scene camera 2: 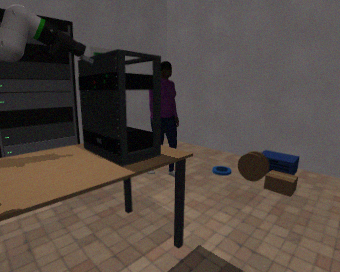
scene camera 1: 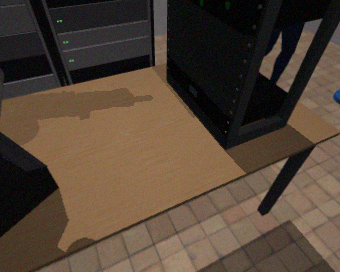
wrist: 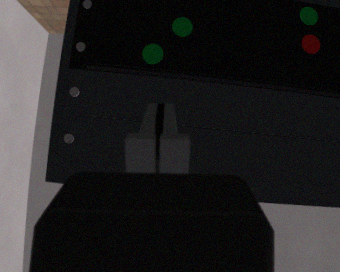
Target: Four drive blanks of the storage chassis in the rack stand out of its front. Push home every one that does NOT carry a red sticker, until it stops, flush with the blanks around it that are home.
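Frame: origin at the arm's base, x back, y left, z down, level; metres.
Seen in the pictures: gripper, fingertip midpoint: (scene camera 2: 92, 62) (wrist: 160, 120).
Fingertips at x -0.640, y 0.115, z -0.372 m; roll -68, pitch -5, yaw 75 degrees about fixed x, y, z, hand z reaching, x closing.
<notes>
Pixels of each thing's top centre, then the offset from my fingertips to it. "pt": a spot on its surface instead. Level surfaces: height alone.
- storage chassis, surface spot: (wrist: 235, 55) pt dz +0.074, dx -0.051, dy +0.075 m
- green sticker, top centre: (wrist: 308, 25) dz +0.114, dx -0.034, dy +0.143 m
- red sticker, top centre: (wrist: 310, 53) dz +0.086, dx -0.033, dy +0.146 m
- wooden table, surface height: dz +0.556 m
The storage chassis (scene camera 1: 215, 11) (scene camera 2: 101, 83) (wrist: 235, 55) is a dark band near the top of the black rack (scene camera 1: 248, 65) (scene camera 2: 121, 110) (wrist: 60, 155). In the wrist view its front carries two green stickers (wrist: 182, 26) (wrist: 152, 53) at the left, and a green sticker (wrist: 309, 16) above a red sticker (wrist: 311, 44) at the right. The outlines of the blanks, and how far they stand out, are too dark to tell. My gripper (scene camera 2: 91, 59) (wrist: 160, 120) is shut and empty. Its tips show over the plain panel (wrist: 240, 112) beside the chassis, near the rack's top; contact cannot be told.
The rack stands on a wooden table (scene camera 1: 125, 145) (scene camera 2: 65, 172). Another equipment rack (scene camera 1: 107, 42) (scene camera 2: 37, 105) stands behind. A person (scene camera 2: 165, 105) in a purple top stands beyond the rack. A blue ring (scene camera 2: 215, 171), a round brown object (scene camera 2: 253, 166) and boxes (scene camera 2: 281, 183) lie on the floor.
</notes>
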